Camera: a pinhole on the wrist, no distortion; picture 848 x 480 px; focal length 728.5 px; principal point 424.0 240.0 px. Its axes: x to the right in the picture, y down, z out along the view. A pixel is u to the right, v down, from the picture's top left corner.
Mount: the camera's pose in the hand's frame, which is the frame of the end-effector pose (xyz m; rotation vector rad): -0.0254 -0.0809 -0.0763 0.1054 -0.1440 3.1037
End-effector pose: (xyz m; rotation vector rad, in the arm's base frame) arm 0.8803 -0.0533 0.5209 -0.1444 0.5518 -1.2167
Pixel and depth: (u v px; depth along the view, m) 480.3 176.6 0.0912
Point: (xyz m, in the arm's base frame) 0.8126 -0.0612 0.5747
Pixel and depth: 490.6 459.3 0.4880
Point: 0.8294 -0.1836 0.9840
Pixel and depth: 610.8 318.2 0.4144
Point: 0.8803 -0.0759 0.9097
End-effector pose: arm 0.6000 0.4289 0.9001 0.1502 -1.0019 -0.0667
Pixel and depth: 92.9 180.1 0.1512
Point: 0.5707 0.3319 0.9687
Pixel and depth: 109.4 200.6 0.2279
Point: 0.5269 0.3124 1.0356
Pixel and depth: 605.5 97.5 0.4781
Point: 0.1914 0.3744 1.0244
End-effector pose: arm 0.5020 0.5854 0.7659 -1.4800 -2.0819 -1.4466
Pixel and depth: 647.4 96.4 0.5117
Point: 0.7082 0.8567 0.4347
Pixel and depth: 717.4 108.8 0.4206
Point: 0.6725 0.7716 0.4587
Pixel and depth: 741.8 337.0 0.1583
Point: 0.4786 0.5988 0.6028
